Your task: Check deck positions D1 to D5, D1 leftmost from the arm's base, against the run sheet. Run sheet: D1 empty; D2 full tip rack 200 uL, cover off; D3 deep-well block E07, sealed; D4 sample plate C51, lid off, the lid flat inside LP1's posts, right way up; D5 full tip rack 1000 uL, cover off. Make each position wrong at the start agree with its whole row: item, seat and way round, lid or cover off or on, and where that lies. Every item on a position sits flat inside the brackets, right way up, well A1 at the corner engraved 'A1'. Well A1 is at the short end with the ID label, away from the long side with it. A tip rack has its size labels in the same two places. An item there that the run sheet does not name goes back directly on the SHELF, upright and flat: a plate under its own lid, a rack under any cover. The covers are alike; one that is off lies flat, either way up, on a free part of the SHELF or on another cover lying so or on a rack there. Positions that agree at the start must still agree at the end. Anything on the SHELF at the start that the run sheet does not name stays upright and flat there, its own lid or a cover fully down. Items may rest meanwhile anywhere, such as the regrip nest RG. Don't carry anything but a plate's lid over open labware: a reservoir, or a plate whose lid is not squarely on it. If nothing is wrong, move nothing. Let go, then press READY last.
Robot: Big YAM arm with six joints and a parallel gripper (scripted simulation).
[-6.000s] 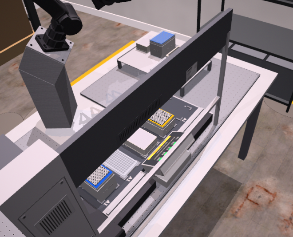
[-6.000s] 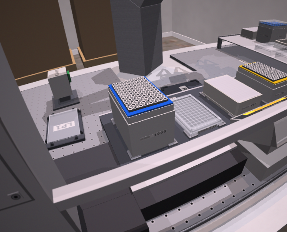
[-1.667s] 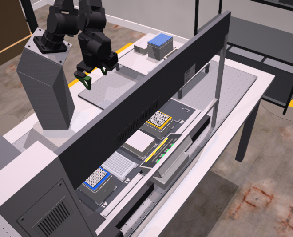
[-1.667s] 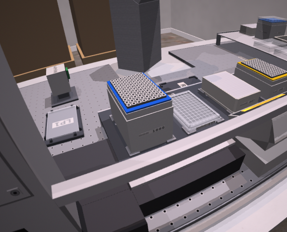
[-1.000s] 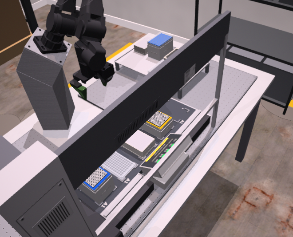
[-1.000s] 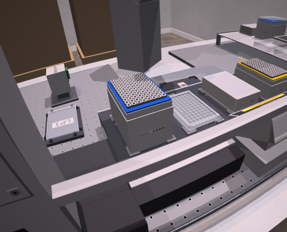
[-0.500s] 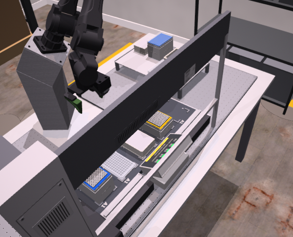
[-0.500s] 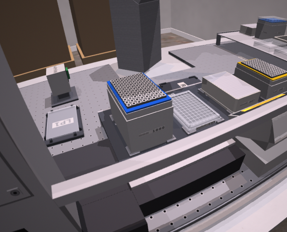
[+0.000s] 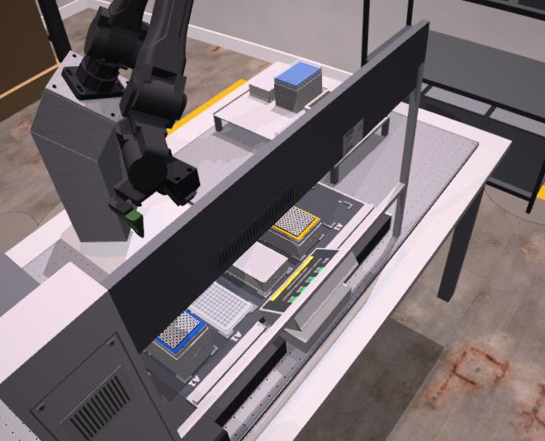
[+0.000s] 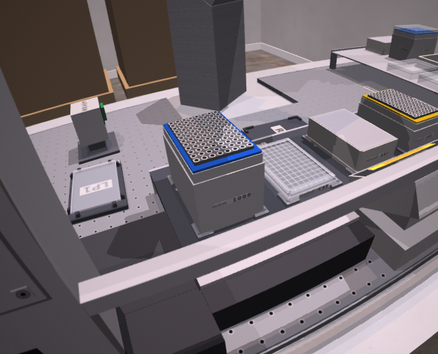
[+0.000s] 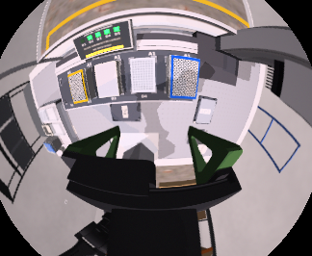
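The blue tip rack is 200 mm below my hand, 80 mm ahead of it and 60 mm to the right of it. Also, from my hand: dark gantry beam 210 mm ahead, 190 mm above, 180 mm to the left; then sample plate 260 mm below, 50 mm to the left, 40 mm ahead; then sealed deep-well block 250 mm below, 170 mm to the left, 10 mm ahead.
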